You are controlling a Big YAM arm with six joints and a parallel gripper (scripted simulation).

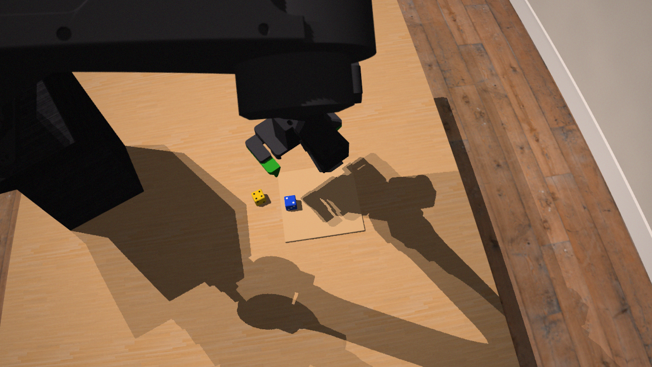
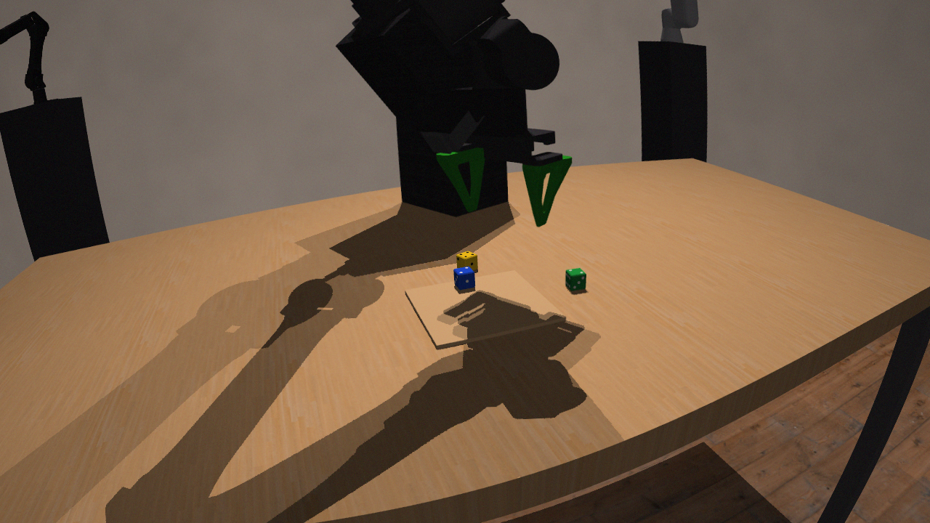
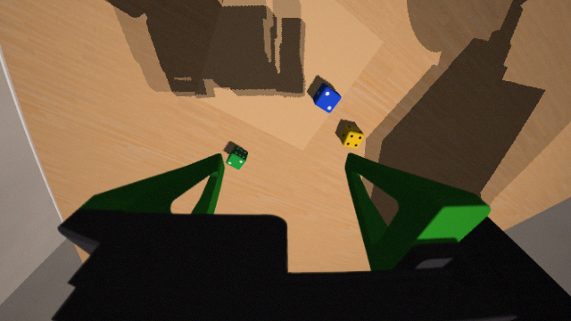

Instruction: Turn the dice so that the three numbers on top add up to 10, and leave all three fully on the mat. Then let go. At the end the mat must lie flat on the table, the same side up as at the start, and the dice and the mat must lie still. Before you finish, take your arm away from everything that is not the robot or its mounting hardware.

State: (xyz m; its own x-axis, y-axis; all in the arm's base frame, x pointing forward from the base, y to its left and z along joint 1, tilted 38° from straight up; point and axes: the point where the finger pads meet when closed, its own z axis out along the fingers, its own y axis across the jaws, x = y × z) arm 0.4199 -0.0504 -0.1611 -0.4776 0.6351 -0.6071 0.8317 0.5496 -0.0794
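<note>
My hand is 9 cm above the green die, 8 cm to the right of it and 3 cm short of it. From my hand the other things lie so: blue die (8 cm below, 4 cm to the right, 2 cm behind); then tan mat (9 cm below, 4 cm to the right, 3 cm ahead); then yellow die (9 cm below, 8 cm behind, 2 cm to the right).
</note>
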